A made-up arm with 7 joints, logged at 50 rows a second.
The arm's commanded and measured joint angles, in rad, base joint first. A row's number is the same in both.
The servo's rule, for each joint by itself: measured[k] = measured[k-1] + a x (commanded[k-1-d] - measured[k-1]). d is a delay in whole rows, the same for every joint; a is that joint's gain. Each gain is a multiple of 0.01, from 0.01 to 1. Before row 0 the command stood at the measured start. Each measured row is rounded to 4 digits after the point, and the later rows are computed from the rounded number. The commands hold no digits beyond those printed.
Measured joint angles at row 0:
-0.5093 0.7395 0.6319 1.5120 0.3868 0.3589 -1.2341
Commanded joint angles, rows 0 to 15:
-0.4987 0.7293 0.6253 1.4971 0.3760 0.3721 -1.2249
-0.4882 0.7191 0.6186 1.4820 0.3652 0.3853 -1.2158
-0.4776 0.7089 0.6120 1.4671 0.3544 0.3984 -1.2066
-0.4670 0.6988 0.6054 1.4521 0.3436 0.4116 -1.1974
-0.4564 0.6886 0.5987 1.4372 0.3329 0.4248 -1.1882
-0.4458 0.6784 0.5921 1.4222 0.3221 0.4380 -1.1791
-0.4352 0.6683 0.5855 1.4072 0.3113 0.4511 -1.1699
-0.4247 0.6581 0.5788 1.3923 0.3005 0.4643 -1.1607
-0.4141 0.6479 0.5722 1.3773 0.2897 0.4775 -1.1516
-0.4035 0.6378 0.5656 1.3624 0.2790 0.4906 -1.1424
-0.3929 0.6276 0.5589 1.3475 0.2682 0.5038 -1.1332
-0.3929 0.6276 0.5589 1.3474 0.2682 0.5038 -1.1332
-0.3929 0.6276 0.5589 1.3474 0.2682 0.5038 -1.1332
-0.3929 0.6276 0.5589 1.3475 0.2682 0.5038 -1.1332
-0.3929 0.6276 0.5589 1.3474 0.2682 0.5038 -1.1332
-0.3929 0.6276 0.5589 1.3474 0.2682 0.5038 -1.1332
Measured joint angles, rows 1 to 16:
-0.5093 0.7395 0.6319 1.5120 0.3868 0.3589 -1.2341
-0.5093 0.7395 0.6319 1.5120 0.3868 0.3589 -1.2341
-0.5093 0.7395 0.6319 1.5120 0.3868 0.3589 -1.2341
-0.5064 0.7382 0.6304 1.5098 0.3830 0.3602 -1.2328
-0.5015 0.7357 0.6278 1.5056 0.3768 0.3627 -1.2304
-0.4950 0.7322 0.6243 1.4998 0.3690 0.3663 -1.2271
-0.4874 0.7279 0.6201 1.4926 0.3601 0.3708 -1.2229
-0.4790 0.7228 0.6154 1.4843 0.3506 0.3762 -1.2180
-0.4700 0.7170 0.6103 1.4750 0.3406 0.3824 -1.2126
-0.4606 0.7107 0.6048 1.4648 0.3303 0.3893 -1.2066
-0.4509 0.7039 0.5991 1.4539 0.3199 0.3968 -1.2002
-0.4410 0.6966 0.5932 1.4424 0.3093 0.4049 -1.1934
-0.4309 0.6890 0.5871 1.4304 0.2987 0.4135 -1.1863
-0.4206 0.6810 0.5809 1.4180 0.2880 0.4225 -1.1789
-0.4131 0.6741 0.5761 1.4074 0.2811 0.4306 -1.1725
-0.4076 0.6681 0.5723 1.3984 0.2766 0.4379 -1.1670
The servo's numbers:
d 3
a 0.27 0.13 0.22 0.15 0.35 0.10 0.14

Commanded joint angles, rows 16 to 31:
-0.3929 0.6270 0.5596 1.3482 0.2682 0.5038 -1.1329
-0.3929 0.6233 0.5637 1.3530 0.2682 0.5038 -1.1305
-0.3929 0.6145 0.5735 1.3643 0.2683 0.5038 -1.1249
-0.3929 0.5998 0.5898 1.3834 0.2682 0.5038 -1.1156
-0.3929 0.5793 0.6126 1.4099 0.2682 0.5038 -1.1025
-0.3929 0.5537 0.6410 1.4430 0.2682 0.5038 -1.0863
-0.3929 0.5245 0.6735 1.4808 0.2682 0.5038 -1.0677
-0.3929 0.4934 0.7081 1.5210 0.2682 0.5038 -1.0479
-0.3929 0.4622 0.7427 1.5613 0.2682 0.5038 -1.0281
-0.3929 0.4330 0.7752 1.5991 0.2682 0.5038 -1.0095
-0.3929 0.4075 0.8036 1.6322 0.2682 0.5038 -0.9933
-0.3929 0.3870 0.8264 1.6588 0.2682 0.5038 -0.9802
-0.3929 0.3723 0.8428 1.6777 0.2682 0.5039 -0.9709
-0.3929 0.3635 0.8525 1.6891 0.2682 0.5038 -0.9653
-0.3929 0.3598 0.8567 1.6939 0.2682 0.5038 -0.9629
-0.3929 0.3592 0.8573 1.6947 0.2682 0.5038 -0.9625
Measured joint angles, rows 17 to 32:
-0.4036 0.6628 0.5694 1.3908 0.2737 0.4445 -1.1623
-0.4007 0.6582 0.5671 1.3843 0.2718 0.4504 -1.1582
-0.3986 0.6542 0.5653 1.3788 0.2705 0.4557 -1.1547
-0.3971 0.6507 0.5640 1.3742 0.2697 0.4605 -1.1516
-0.3960 0.6471 0.5639 1.3710 0.2692 0.4648 -1.1486
-0.3952 0.6429 0.5660 1.3700 0.2689 0.4687 -1.1453
-0.3946 0.6373 0.5712 1.3720 0.2687 0.4722 -1.1411
-0.3941 0.6298 0.5803 1.3777 0.2685 0.4754 -1.1357
-0.3938 0.6199 0.5937 1.3875 0.2684 0.4782 -1.1288
-0.3936 0.6075 0.6113 1.4015 0.2683 0.4808 -1.1202
-0.3934 0.5927 0.6326 1.4194 0.2683 0.4831 -1.1101
-0.3933 0.5757 0.6568 1.4407 0.2683 0.4852 -1.0986
-0.3932 0.5571 0.6828 1.4645 0.2683 0.4871 -1.0861
-0.3931 0.5377 0.7094 1.4897 0.2683 0.4888 -1.0731
-0.3930 0.5181 0.7351 1.5151 0.2683 0.4903 -1.0601
-0.3930 0.4991 0.7588 1.5395 0.2683 0.4917 -1.0476

